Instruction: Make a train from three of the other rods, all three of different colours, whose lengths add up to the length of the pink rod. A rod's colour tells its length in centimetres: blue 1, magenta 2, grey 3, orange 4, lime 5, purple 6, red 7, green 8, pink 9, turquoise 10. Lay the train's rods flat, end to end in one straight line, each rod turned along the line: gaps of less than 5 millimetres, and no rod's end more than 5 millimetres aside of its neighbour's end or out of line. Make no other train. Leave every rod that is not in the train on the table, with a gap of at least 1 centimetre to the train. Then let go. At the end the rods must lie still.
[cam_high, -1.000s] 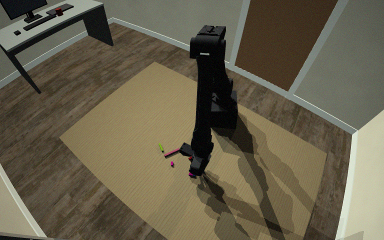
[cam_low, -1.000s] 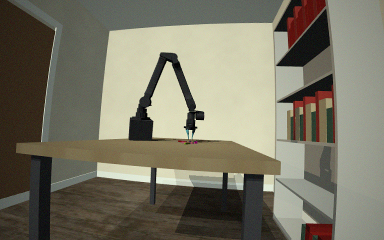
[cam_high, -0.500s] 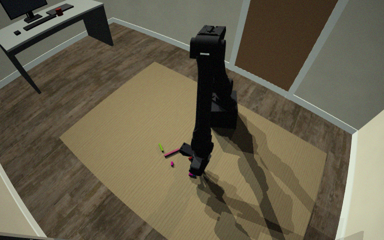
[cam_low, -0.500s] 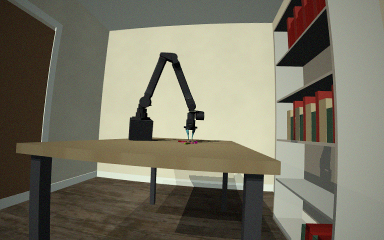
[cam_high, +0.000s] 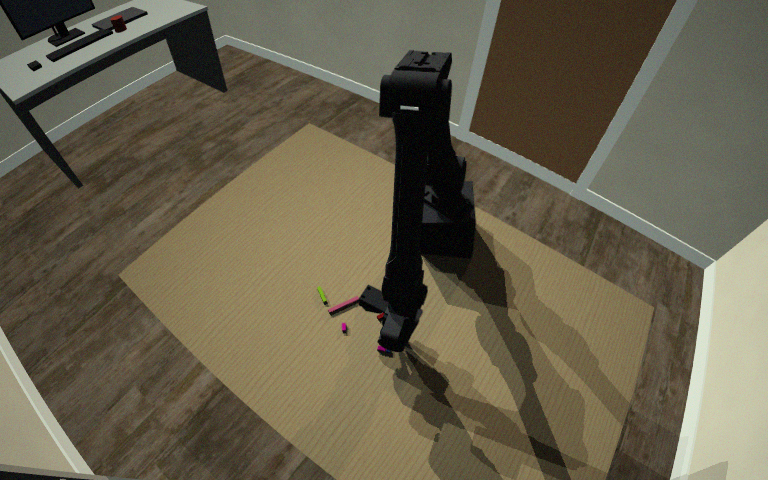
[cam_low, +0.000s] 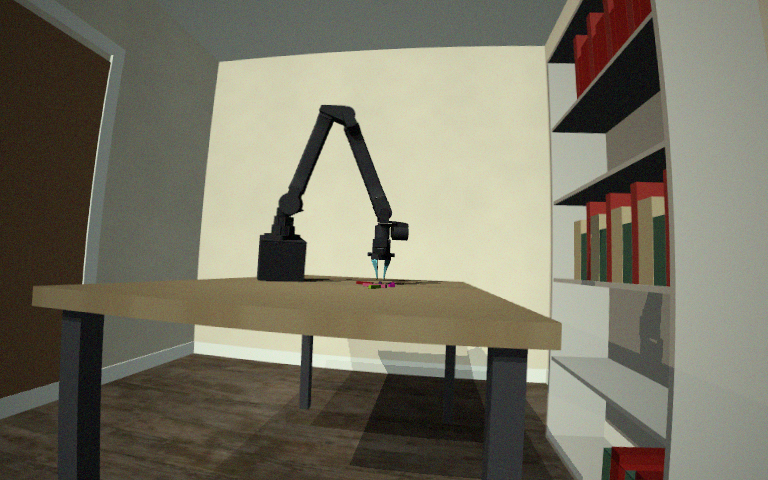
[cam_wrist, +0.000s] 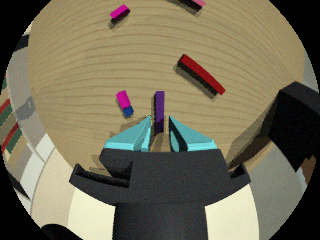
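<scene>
The purple rod is 20 mm below my hand. Round my hand: blue rod 40 mm ahead, 10 mm to the left, 20 mm below; then red rod 30 mm behind, 70 mm to the right, 20 mm below; then pink rod 40 mm ahead, 170 mm to the right, 20 mm below.
</scene>
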